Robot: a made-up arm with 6 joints. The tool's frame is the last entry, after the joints.
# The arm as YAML. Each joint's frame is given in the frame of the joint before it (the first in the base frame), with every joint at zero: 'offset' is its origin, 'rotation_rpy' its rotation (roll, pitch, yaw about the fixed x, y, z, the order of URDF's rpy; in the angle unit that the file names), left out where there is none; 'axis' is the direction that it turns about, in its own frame. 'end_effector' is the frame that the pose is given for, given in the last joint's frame.
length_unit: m
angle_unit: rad
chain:
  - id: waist
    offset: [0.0, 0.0, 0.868]
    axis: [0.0, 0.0, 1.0]
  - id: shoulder
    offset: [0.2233, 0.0, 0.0]
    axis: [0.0, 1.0, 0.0]
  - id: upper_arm
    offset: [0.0, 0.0, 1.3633]
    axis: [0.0, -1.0, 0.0]
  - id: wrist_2
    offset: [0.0, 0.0, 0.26]
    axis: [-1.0, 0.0, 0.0]
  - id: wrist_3
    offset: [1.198, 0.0, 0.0]
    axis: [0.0, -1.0, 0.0]
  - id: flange
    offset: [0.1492, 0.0, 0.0]
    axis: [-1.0, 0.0, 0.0]
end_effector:
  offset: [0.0, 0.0, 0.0]
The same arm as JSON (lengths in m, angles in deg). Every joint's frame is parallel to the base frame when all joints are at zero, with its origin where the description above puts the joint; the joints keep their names.
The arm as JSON. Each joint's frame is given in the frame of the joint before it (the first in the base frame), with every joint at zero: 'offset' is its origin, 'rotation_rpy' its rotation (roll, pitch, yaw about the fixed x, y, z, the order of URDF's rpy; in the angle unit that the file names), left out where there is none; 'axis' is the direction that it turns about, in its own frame. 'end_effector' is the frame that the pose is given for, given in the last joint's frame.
{
  "length_unit": "m",
  "angle_unit": "deg",
  "chain": [
    {
      "id": "waist",
      "offset": [
        0.0,
        0.0,
        0.868
      ],
      "axis": [
        0.0,
        0.0,
        1.0
      ]
    },
    {
      "id": "shoulder",
      "offset": [
        0.2233,
        0.0,
        0.0
      ],
      "axis": [
        0.0,
        1.0,
        0.0
      ]
    },
    {
      "id": "upper_arm",
      "offset": [
        0.0,
        0.0,
        1.3633
      ],
      "axis": [
        0.0,
        -1.0,
        0.0
      ]
    },
    {
      "id": "wrist_2",
      "offset": [
        0.0,
        0.0,
        0.26
      ],
      "axis": [
        -1.0,
        0.0,
        0.0
      ]
    },
    {
      "id": "wrist_3",
      "offset": [
        1.198,
        0.0,
        0.0
      ],
      "axis": [
        0.0,
        -1.0,
        0.0
      ]
    },
    {
      "id": "flange",
      "offset": [
        0.1492,
        0.0,
        0.0
      ],
      "axis": [
        -1.0,
        0.0,
        0.0
      ]
    }
  ],
  "end_effector": {
    "offset": [
      0.0,
      0.0,
      0.0
    ]
  }
}

